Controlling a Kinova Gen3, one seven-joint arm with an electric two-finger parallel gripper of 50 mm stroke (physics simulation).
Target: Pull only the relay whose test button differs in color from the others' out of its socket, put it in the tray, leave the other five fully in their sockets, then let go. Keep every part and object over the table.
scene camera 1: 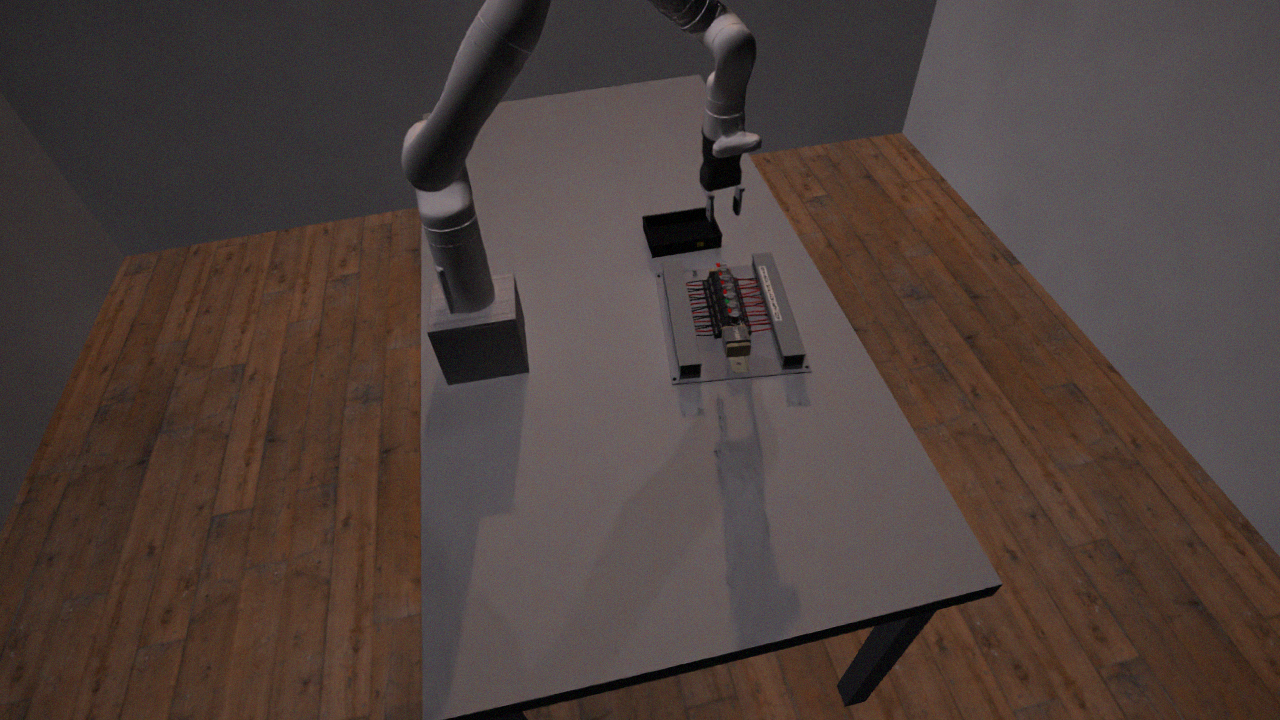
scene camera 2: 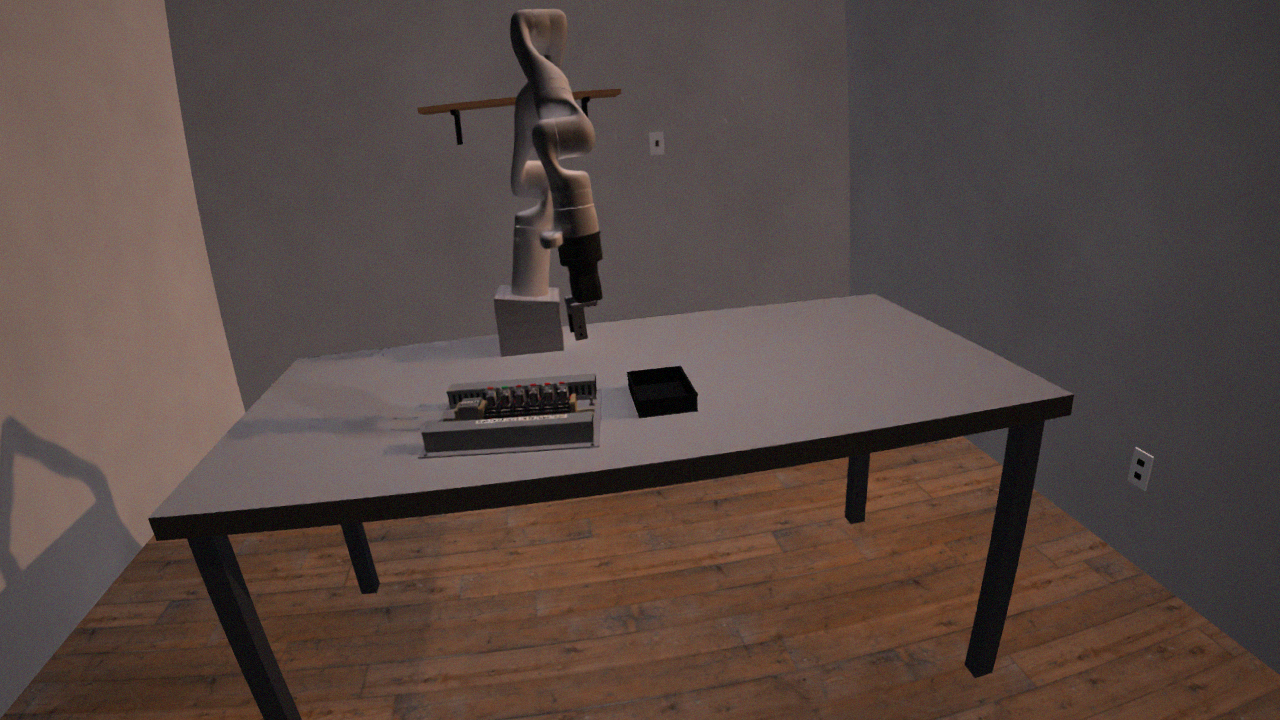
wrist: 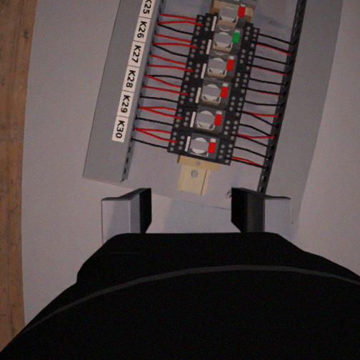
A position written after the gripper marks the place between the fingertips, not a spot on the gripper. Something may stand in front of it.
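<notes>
Relay (wrist: 227, 39). Panel (scene camera 1: 763, 360), (scene camera 2: 581, 404), (wrist: 153, 167). Black tray (scene camera 1: 701, 228), (scene camera 2: 668, 389). Gripper (scene camera 1: 723, 215), (scene camera 2: 579, 335), (wrist: 191, 204).
</notes>
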